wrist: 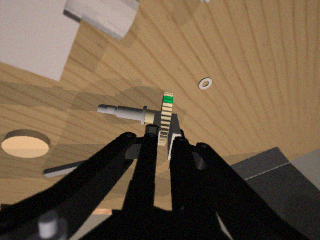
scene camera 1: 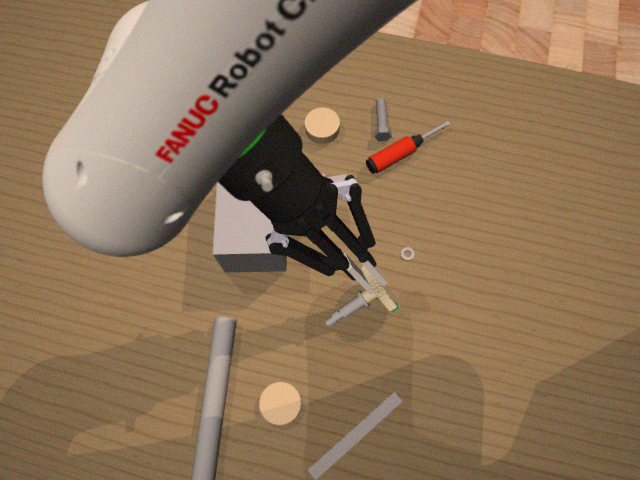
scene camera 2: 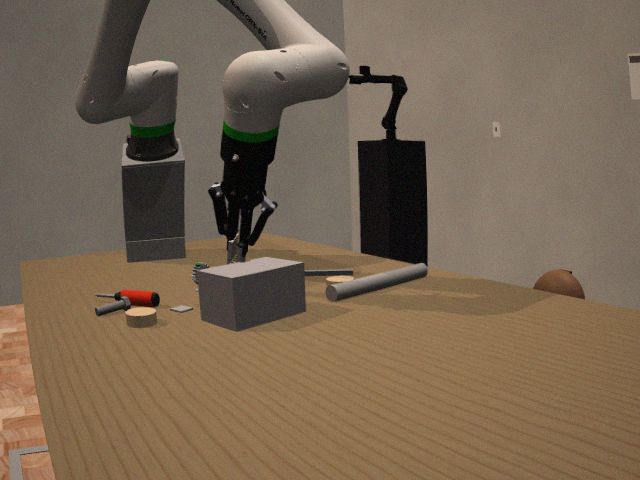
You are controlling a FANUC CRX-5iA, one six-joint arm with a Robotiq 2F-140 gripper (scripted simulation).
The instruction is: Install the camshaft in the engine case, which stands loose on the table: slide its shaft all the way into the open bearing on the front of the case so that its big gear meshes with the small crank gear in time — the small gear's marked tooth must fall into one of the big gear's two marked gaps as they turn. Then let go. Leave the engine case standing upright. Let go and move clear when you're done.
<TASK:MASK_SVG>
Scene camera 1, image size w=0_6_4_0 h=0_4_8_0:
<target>my gripper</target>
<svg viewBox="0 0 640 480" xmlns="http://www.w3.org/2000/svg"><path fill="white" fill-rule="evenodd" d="M302 152L295 170L279 188L267 196L250 201L273 225L272 233L266 235L265 238L271 254L288 256L326 276L332 276L335 271L342 270L352 280L357 280L372 295L374 291L360 268L346 253L343 254L341 248L338 248L321 230L322 227L327 226L355 254L360 263L382 286L388 284L383 273L377 267L373 256L367 251L376 242L361 204L362 189L353 175L348 175L344 181L335 183L332 179L324 177ZM287 235L306 236L327 256ZM338 194L348 203L360 233L358 238L336 215Z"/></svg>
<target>camshaft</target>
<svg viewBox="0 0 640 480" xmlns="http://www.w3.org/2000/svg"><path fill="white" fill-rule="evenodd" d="M399 305L388 285L382 286L363 266L362 272L374 293L370 295L367 290L363 292L358 291L357 297L332 313L332 316L325 320L327 326L333 326L338 320L343 317L347 318L364 305L367 308L370 307L370 302L376 298L379 298L391 312L397 310Z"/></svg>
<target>grey engine case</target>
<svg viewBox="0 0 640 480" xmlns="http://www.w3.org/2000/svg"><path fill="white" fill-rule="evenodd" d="M217 182L213 255L224 272L287 271L287 256L271 254L265 239L266 235L272 233L274 229L271 221L252 202L234 198Z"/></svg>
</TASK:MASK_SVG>
